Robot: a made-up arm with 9 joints. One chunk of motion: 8 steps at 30 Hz.
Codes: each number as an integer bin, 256 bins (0 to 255) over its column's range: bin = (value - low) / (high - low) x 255, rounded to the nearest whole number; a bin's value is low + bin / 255 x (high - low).
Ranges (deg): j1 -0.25..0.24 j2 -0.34..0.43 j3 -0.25..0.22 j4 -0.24..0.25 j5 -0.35..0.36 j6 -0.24..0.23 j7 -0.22..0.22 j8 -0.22..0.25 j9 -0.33..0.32
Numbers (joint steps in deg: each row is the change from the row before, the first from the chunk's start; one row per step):
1: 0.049 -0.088 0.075 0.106 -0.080 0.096 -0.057 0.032 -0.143
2: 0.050 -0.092 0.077 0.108 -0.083 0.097 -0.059 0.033 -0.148
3: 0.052 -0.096 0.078 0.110 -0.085 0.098 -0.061 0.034 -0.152
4: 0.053 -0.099 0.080 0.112 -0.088 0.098 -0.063 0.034 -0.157
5: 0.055 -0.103 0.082 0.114 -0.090 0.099 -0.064 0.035 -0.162
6: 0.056 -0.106 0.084 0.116 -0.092 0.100 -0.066 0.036 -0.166
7: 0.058 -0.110 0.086 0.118 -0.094 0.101 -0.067 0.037 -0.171
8: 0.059 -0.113 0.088 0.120 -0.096 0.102 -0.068 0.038 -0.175
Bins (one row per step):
1: 156 83 176 180 97 182 94 137 73
2: 156 82 177 181 96 183 93 137 71
3: 157 81 178 182 95 183 92 138 70
4: 158 80 179 183 94 183 91 138 68
5: 159 78 180 184 93 184 90 138 66
6: 159 77 181 185 93 184 89 139 64
7: 160 76 182 186 92 185 89 139 62
8: 161 75 183 187 91 186 88 140 61

